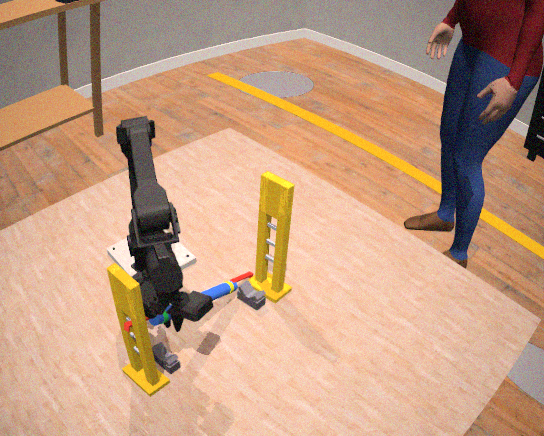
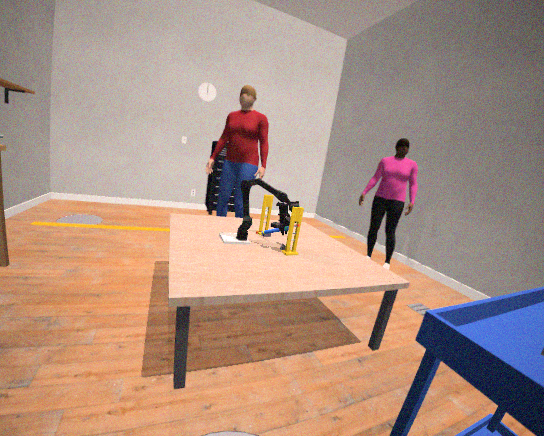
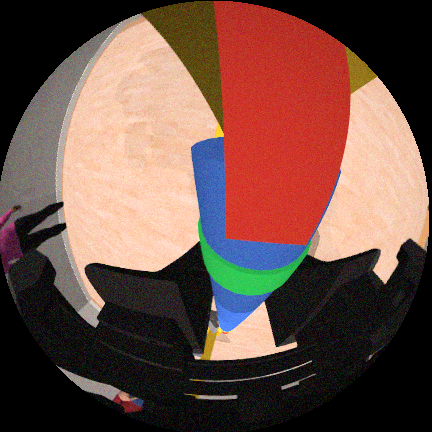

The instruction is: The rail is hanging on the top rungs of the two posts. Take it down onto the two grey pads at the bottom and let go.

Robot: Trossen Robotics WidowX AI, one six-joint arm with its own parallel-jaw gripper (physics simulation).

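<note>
The blue rail (image 1: 220, 291) (image 2: 271, 231) (image 3: 245, 257) has a green band, a yellow band and red ends. My gripper (image 1: 171, 320) (image 2: 284, 230) (image 3: 233, 234) is shut on the rail beside the green band. One red end shows at the rungs of the near yellow post (image 1: 125, 290) (image 2: 297, 214). The other red end shows low beside the far yellow post (image 1: 276, 197) (image 2: 268, 202); whether it touches a rung I cannot tell. One grey pad (image 1: 166, 358) stands by the near post's foot, the other grey pad (image 1: 251, 295) by the far post's foot.
The arm's white base plate (image 1: 186, 254) (image 2: 229, 238) is on the table (image 1: 390, 350) (image 2: 280, 275). The two posts stand close to either side of the gripper and arm. Two people (image 2: 245, 135) (image 2: 396, 180) stand beyond the table, and a blue cart (image 2: 430, 332) stands at the right.
</note>
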